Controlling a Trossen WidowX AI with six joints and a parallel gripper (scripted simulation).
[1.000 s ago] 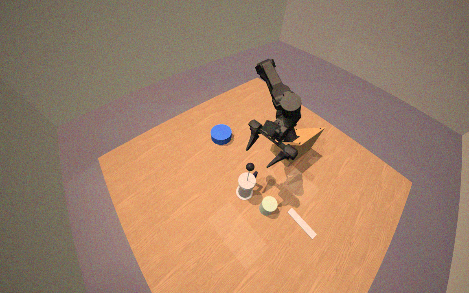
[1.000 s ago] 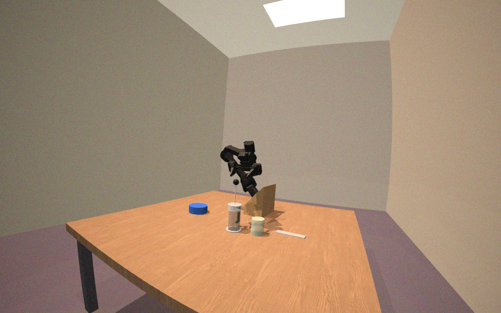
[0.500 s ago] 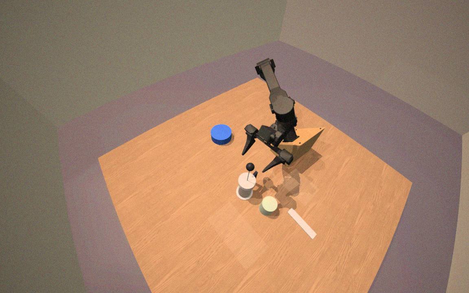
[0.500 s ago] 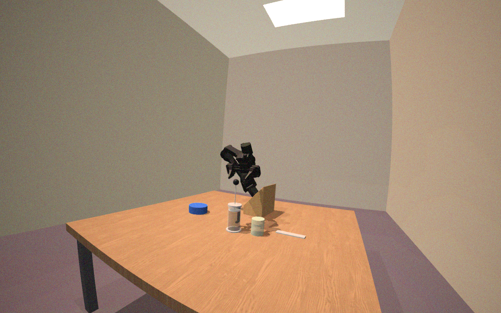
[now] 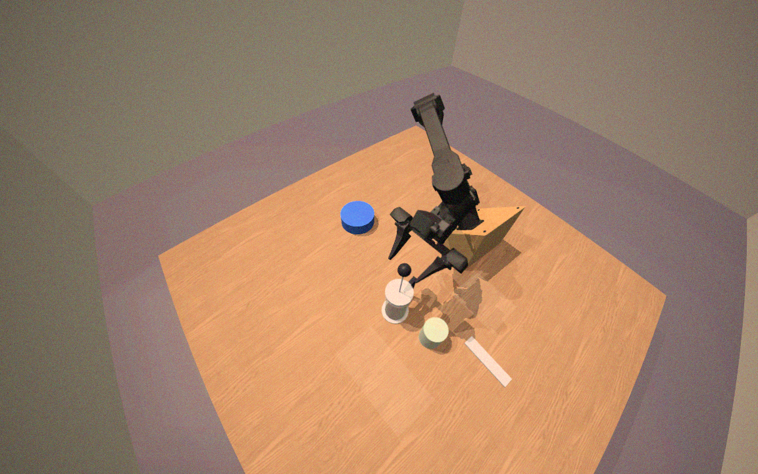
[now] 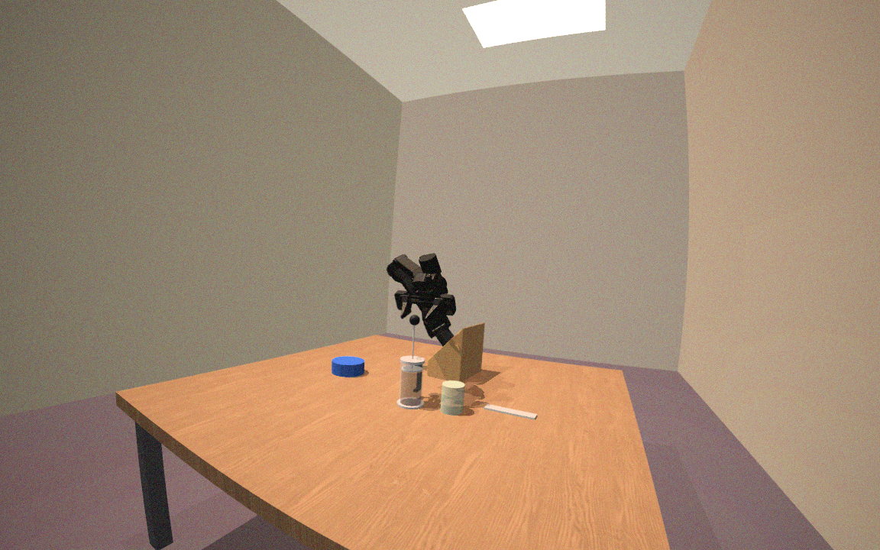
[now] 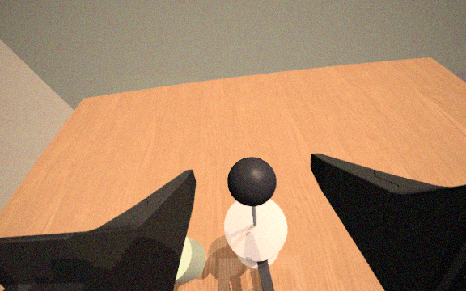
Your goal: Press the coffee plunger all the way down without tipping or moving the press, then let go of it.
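My gripper tip is now 13 cm above the coffee press and 2 cm past it. The rest, counted from my gripper tip: white flat strip: 27 cm to the left, 25 cm below, 12 cm behind; pale green cylinder: 21 cm below, 12 cm to the left, 4 cm behind.
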